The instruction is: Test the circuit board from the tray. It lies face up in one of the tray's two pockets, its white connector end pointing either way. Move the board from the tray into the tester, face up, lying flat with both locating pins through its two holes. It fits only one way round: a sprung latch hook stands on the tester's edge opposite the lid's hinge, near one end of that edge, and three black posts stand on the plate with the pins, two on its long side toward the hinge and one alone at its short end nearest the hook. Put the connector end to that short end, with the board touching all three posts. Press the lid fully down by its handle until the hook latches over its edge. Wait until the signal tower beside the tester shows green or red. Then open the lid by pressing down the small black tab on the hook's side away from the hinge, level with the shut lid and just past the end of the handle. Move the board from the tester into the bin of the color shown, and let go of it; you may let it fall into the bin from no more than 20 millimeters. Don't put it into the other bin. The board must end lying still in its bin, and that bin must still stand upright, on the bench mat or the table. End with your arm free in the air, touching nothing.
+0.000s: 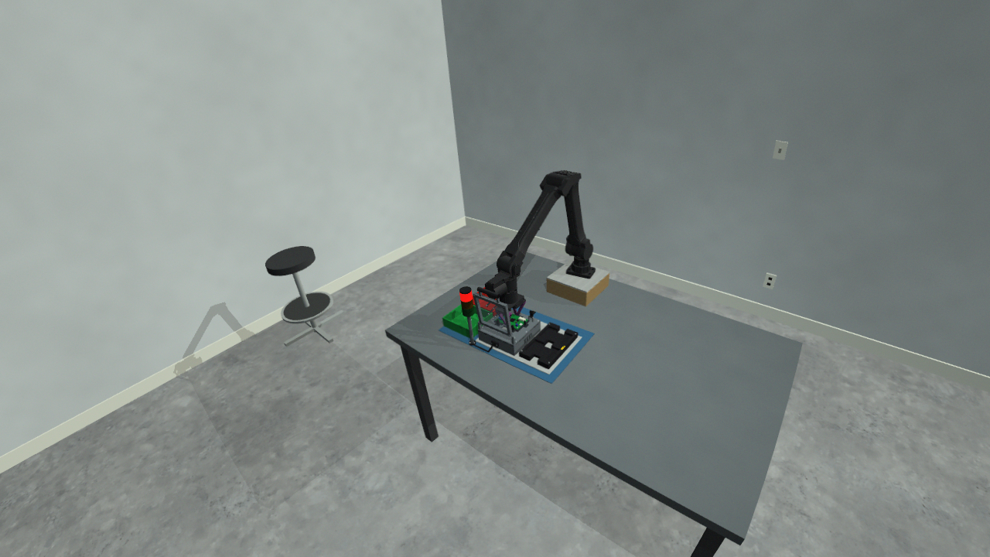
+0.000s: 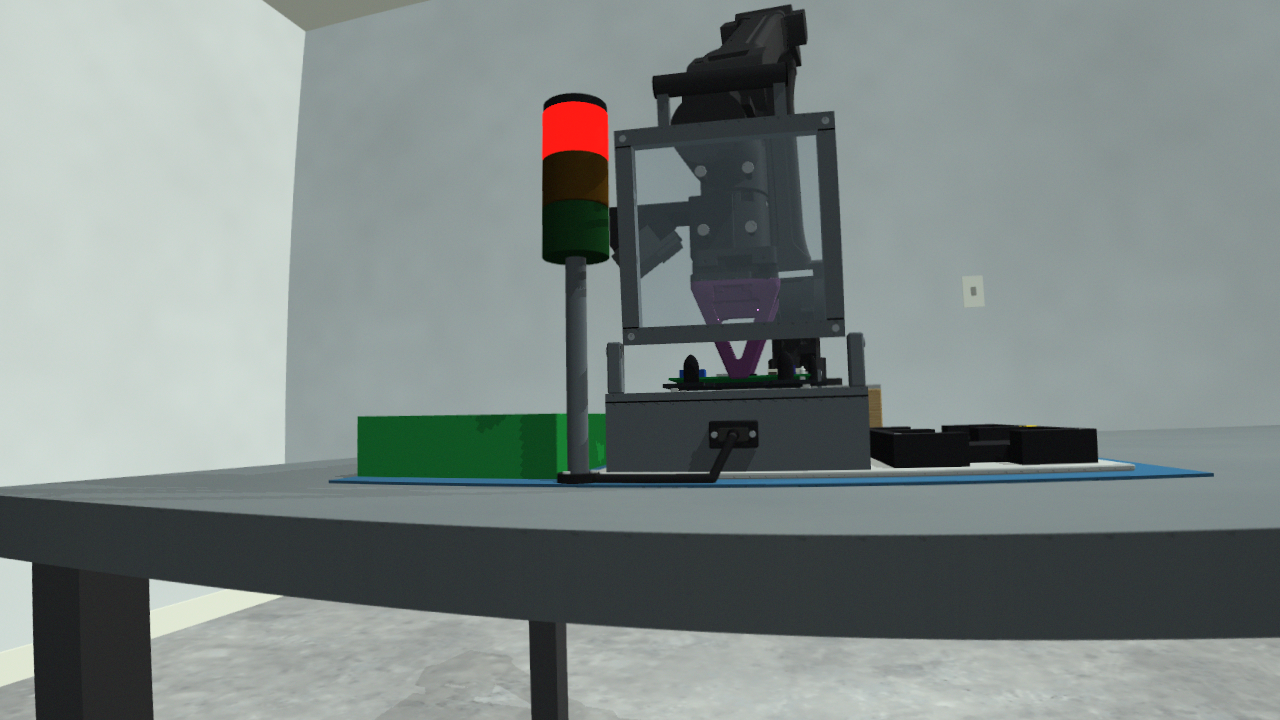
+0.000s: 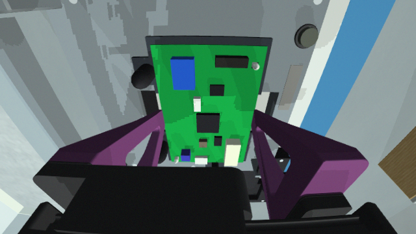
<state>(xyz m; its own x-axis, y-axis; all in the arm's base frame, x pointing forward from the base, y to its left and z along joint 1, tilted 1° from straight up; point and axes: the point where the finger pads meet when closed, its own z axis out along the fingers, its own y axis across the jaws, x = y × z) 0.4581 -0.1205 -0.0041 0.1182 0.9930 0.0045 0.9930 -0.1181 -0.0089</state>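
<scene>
The green circuit board is right at my hand. Round my hand: black tester plate (1 cm ahead, 1 cm to the left, 1 cm below); black latch hook (5 cm behind, 7 cm to the left, 1 cm above); clear lid (11 cm ahead, 1 cm to the right, 11 cm above).
</scene>
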